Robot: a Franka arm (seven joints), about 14 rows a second.
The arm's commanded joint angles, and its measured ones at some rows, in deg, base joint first. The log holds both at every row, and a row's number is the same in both.
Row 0, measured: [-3.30 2.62 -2.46 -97.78 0.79 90.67 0.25]
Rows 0 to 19, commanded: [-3.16 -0.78 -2.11 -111.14 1.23 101.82 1.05]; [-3.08 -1.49 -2.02 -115.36 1.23 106.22 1.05]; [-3.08 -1.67 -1.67 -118.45 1.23 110.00 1.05]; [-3.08 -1.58 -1.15 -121.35 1.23 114.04 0.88]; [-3.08 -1.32 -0.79 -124.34 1.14 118.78 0.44]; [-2.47 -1.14 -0.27 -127.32 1.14 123.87 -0.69]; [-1.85 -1.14 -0.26 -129.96 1.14 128.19 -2.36]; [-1.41 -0.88 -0.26 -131.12 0.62 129.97 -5.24]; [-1.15 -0.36 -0.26 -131.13 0.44 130.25 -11.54]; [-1.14 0.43 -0.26 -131.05 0.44 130.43 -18.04]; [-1.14 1.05 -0.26 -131.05 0.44 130.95 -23.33]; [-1.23 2.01 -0.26 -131.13 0.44 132.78 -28.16]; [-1.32 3.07 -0.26 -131.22 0.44 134.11 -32.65]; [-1.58 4.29 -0.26 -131.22 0.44 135.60 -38.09]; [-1.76 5.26 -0.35 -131.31 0.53 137.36 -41.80]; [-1.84 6.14 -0.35 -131.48 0.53 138.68 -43.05]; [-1.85 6.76 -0.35 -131.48 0.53 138.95 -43.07]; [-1.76 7.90 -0.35 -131.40 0.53 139.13 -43.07]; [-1.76 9.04 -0.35 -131.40 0.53 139.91 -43.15]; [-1.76 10.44 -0.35 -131.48 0.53 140.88 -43.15]
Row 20, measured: [-1.53 8.36 -0.39 -131.30 0.54 138.70 -41.76]
